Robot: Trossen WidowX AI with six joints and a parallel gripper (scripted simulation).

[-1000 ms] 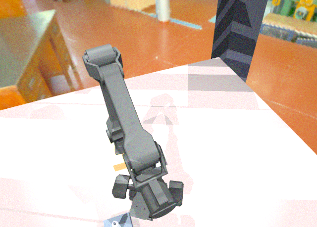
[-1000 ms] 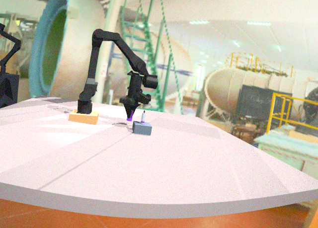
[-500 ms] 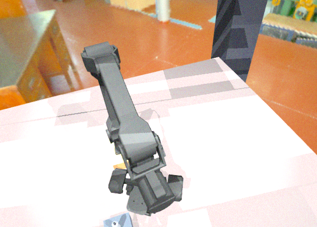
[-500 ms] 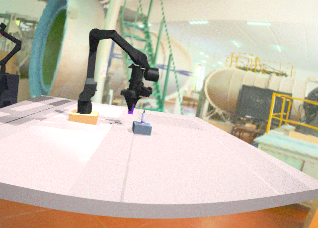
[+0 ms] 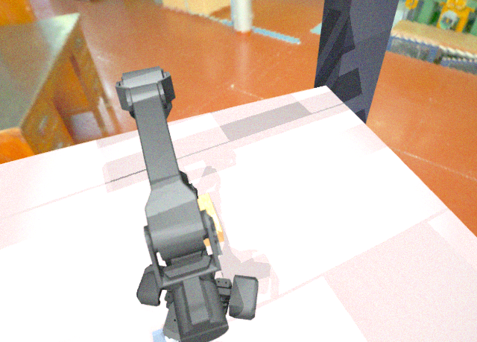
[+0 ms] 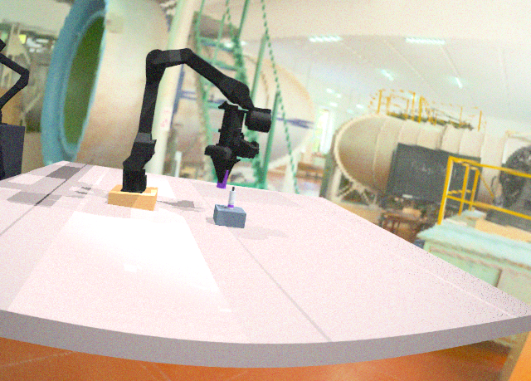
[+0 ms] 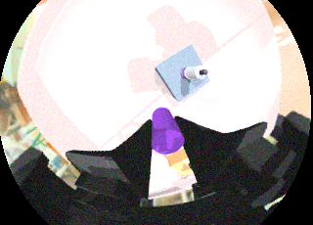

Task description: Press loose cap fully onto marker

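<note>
Now: gripper tip 80 mm above the grey holder block, 70 mm to the left of it and 30 mm short of it. The rest, counted from my gripper tip: marker cap: 10 mm above.
</note>
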